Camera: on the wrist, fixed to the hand. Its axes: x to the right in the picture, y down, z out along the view.
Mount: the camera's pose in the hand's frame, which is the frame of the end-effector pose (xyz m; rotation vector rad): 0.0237 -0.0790 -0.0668 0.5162 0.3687 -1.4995
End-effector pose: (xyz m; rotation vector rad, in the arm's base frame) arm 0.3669 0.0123 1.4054 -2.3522 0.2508 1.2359
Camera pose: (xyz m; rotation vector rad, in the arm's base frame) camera 0.4583 0.0503 1.4437 -1.5244 -0.8394 -0.0224
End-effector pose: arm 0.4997 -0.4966 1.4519 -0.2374 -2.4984 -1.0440
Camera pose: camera 0.4748 -0.5998 1.4540 1.9773 -2.1972 -0.6217
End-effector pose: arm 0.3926 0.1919 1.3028 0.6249 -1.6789 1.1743
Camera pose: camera 0.4747 0.2230 1.3624 1.4842 -0.2467 0.4672
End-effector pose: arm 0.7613 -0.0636 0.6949 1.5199 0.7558 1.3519
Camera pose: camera 0.7118 0.0032 0.6289 0.5715 2.0110 0.2339
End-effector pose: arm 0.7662 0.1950 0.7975 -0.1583 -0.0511 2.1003
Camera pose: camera 0.8307 0.2538 0.7371 -0.1212 0.4553 0.5264
